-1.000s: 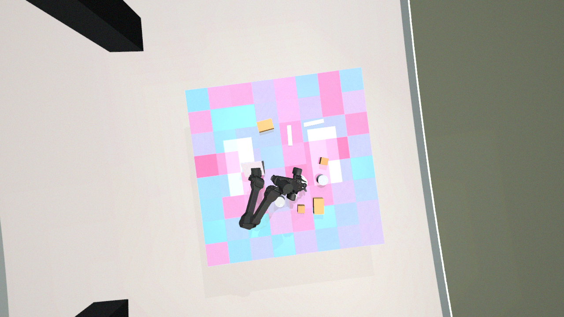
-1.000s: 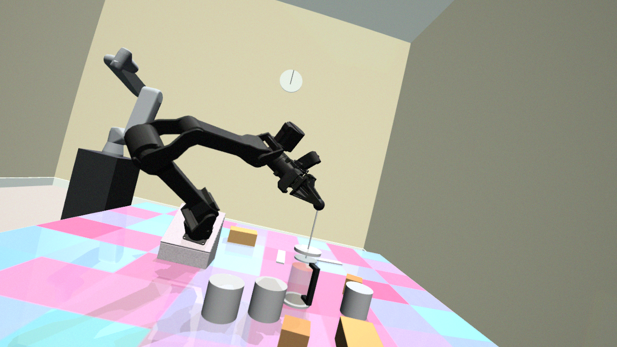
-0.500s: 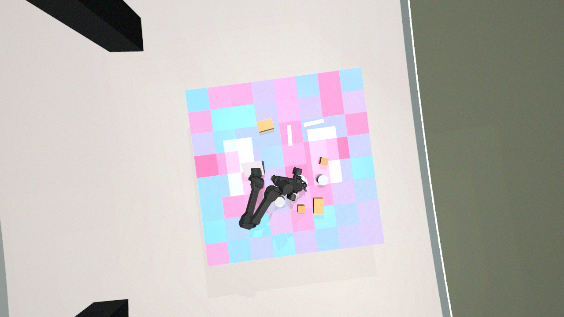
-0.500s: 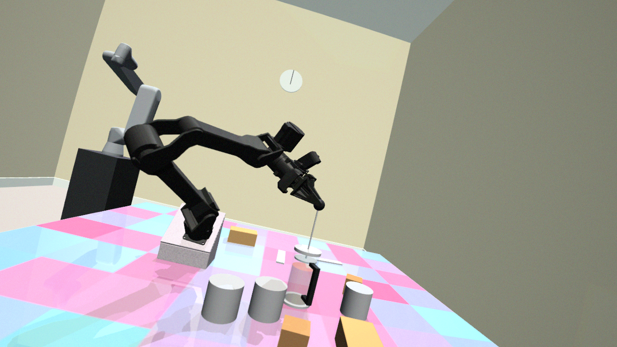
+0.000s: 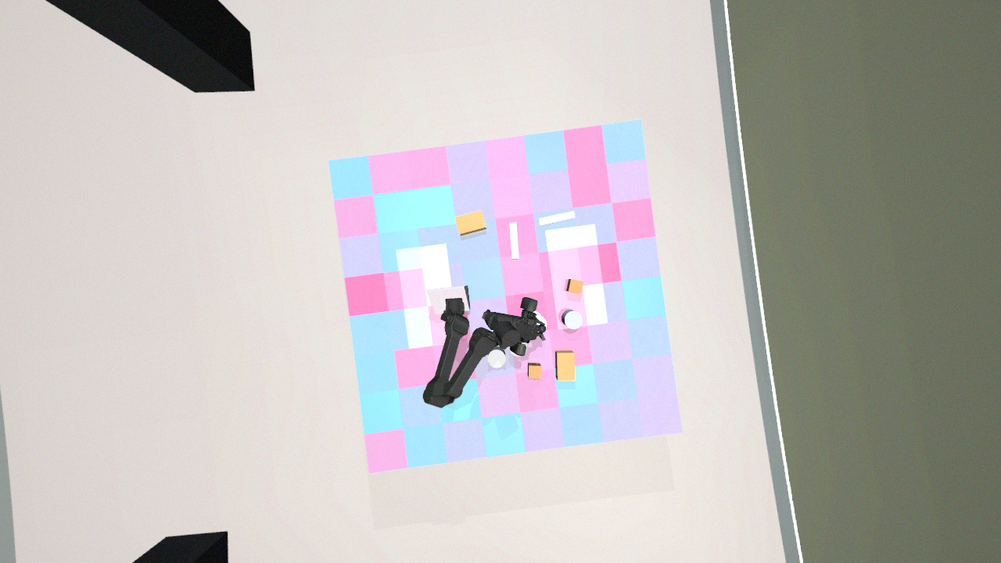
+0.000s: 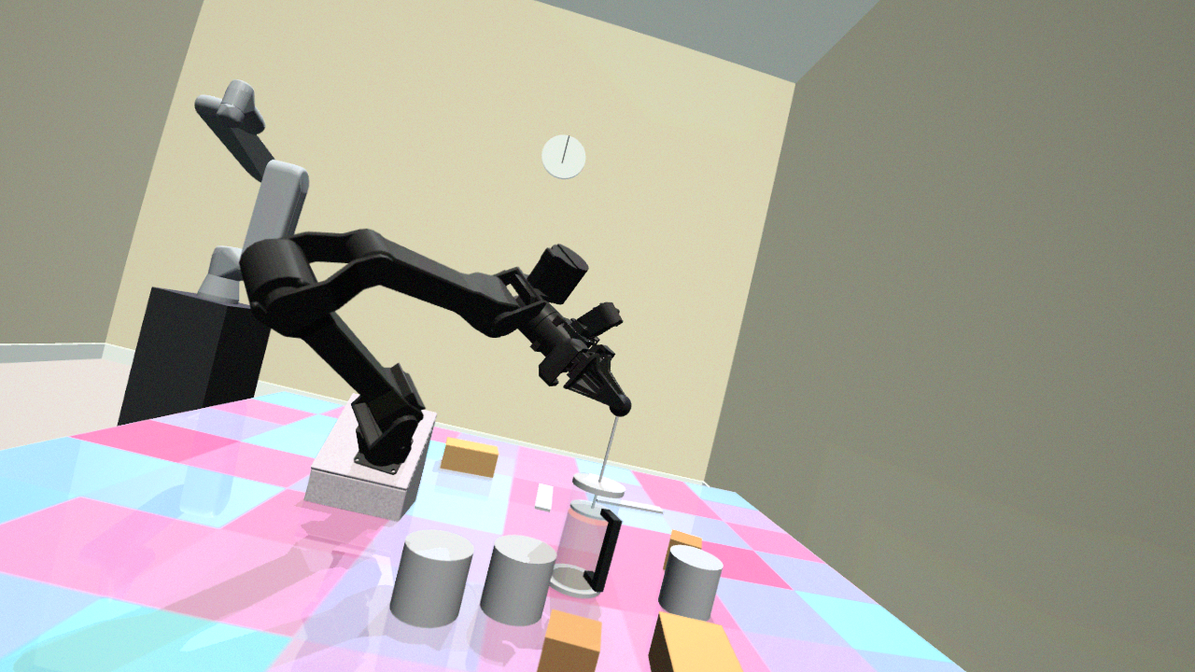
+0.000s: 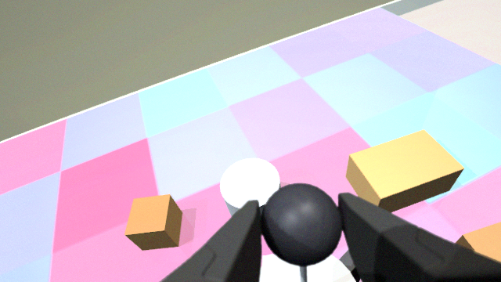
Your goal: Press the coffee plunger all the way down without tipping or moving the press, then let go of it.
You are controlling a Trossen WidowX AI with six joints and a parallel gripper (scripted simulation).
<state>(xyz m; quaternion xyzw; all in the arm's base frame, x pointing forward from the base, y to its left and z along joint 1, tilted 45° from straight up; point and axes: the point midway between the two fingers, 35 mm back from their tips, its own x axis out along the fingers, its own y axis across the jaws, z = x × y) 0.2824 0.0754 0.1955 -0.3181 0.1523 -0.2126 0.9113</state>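
My gripper tip is 120 mm above the coffee press and 10 mm to the left of it.
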